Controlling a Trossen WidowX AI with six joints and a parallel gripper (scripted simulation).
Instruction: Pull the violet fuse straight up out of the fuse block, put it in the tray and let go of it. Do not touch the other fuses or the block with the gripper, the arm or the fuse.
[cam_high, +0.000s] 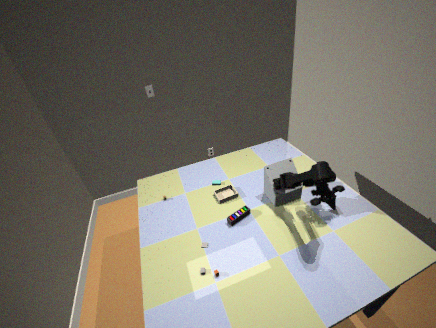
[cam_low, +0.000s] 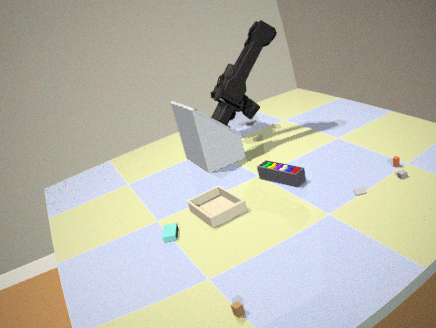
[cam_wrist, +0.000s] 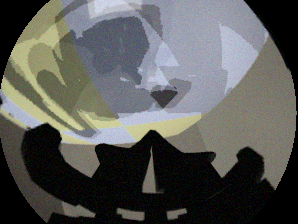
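The violet fuse is 480 mm ahead of my gripper tip, 180 mm to the right of it and 20 mm below it. Also, from my gripper tip: beige tray: 500 mm ahead, 390 mm to the right, 50 mm below; then flat grey chip: 720 mm ahead, 70 mm to the right, 50 mm below; then teal block: 530 mm to the right, 530 mm ahead, 40 mm below.
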